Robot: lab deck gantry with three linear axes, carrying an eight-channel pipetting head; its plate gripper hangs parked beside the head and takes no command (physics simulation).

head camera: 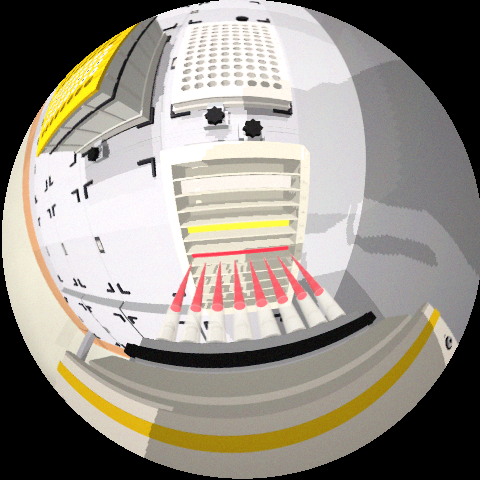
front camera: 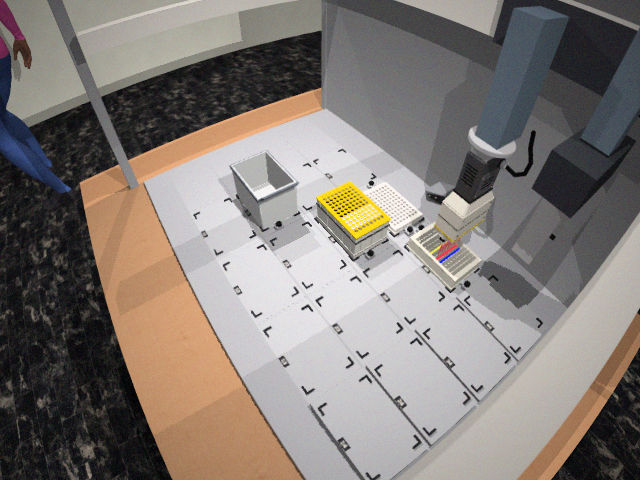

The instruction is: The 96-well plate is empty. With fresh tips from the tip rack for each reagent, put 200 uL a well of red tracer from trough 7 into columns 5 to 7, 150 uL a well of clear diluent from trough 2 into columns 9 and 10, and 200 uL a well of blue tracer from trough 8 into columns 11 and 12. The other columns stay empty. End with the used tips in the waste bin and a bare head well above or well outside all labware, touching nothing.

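Observation:
The pipetting head (front camera: 463, 215) (head camera: 250, 392) is over the trough rack (front camera: 433, 267) (head camera: 235, 151). Eight tips (head camera: 240, 297) on it hold red liquid in their lower parts. Their ends are at the red trough (head camera: 240, 252); whether they touch liquid is unclear. The blue trough (front camera: 449, 255) shows in the front view. The 96-well plate (front camera: 393, 205) (head camera: 227, 60) shows no colour in its wells. The yellow tip rack (front camera: 353, 209) (head camera: 82, 82) has white tips in its near part and dark empty holes behind. The plate gripper (front camera: 545, 258) hangs beside the head; its opening is unclear.
The open waste bin (front camera: 268, 204) stands left of the tip rack, with high walls. A dark block (front camera: 584, 170) on a blue column is right of the head. Black knobs (head camera: 215, 115) (head camera: 252, 128) stand between plate and trough rack. A yellow trough (head camera: 237, 227) is in the trough rack.

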